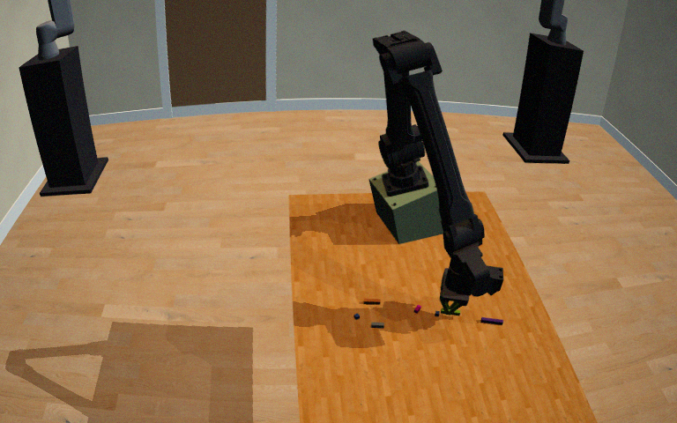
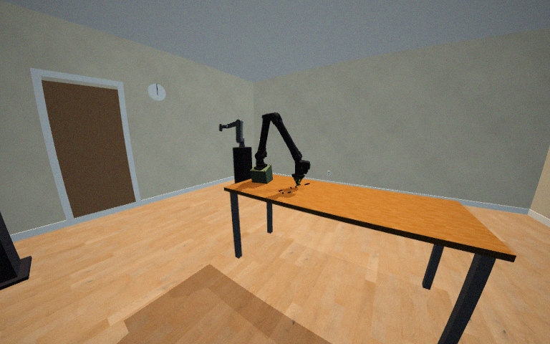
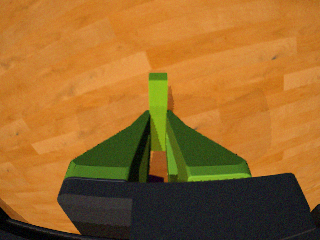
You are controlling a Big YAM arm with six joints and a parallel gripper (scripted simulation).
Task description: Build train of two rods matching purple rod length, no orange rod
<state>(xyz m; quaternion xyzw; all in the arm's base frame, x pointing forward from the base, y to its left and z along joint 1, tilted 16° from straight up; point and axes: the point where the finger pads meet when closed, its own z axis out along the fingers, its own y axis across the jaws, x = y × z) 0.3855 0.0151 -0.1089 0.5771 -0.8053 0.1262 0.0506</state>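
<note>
My gripper is now 10 mm to the right of the lime rod. The rest, counted from my hand: grey rod (180 mm to the right, 20 mm below, 10 mm ahead); then purple rod (110 mm to the left, 40 mm ahead, 20 mm below); then magenta rod (70 mm to the right, 30 mm behind, 20 mm below).
</note>
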